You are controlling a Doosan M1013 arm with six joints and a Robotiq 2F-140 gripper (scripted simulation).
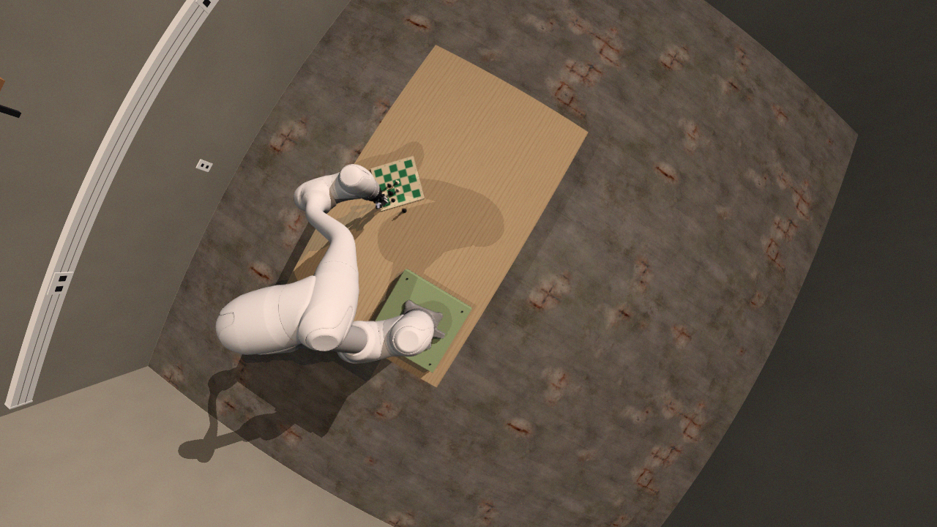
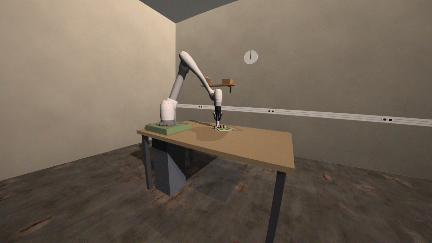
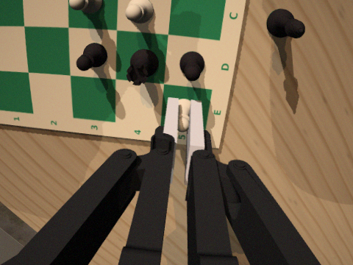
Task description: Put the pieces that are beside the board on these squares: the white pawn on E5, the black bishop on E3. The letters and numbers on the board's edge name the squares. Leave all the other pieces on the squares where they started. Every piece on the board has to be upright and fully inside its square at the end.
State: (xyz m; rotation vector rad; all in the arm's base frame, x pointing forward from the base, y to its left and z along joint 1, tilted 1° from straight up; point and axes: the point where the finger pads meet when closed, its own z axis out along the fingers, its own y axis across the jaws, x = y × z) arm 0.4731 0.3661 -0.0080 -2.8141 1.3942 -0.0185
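Right now the chessboard is 100 mm ahead of my hand, 50 mm below it and 20 mm to the right of it.
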